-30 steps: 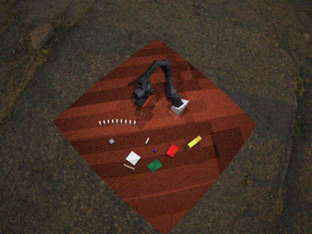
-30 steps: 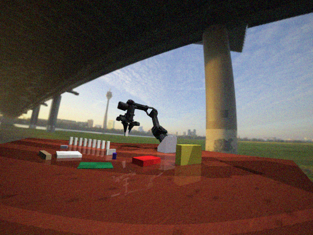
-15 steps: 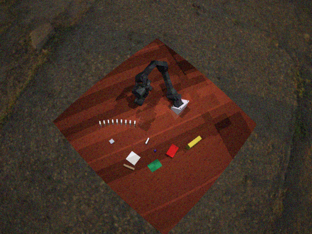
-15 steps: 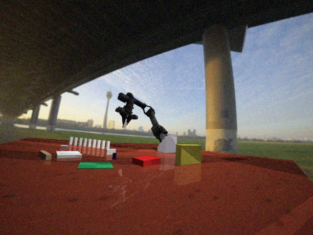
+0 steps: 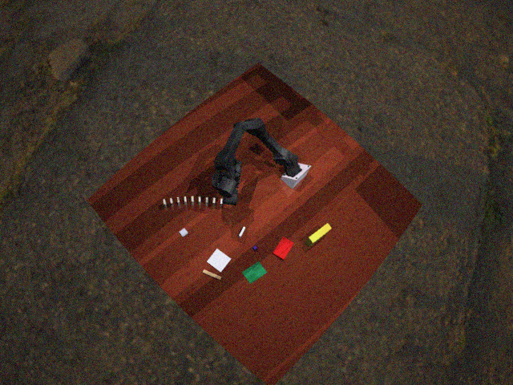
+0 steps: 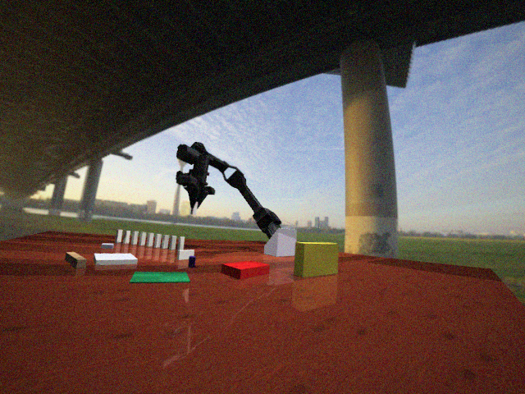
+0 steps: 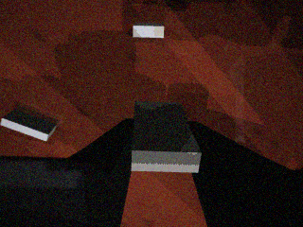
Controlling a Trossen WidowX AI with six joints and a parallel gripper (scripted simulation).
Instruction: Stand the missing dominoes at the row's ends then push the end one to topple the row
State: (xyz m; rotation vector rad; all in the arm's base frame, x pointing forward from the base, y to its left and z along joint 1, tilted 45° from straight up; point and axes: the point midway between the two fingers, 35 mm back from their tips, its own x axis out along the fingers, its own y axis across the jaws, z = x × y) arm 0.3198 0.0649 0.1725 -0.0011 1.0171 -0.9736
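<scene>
The purple piece is 250 mm to the left of my gripper tip, 150 mm below it and 40 mm ahead of it. The rest, counted from my gripper tip: white slab: 210 mm ahead, 190 mm to the left, 150 mm below; then red block: 330 mm to the left, 150 mm below, 70 mm behind; then grey cube: 260 mm ahead, 150 mm below, 10 mm to the right.
</scene>
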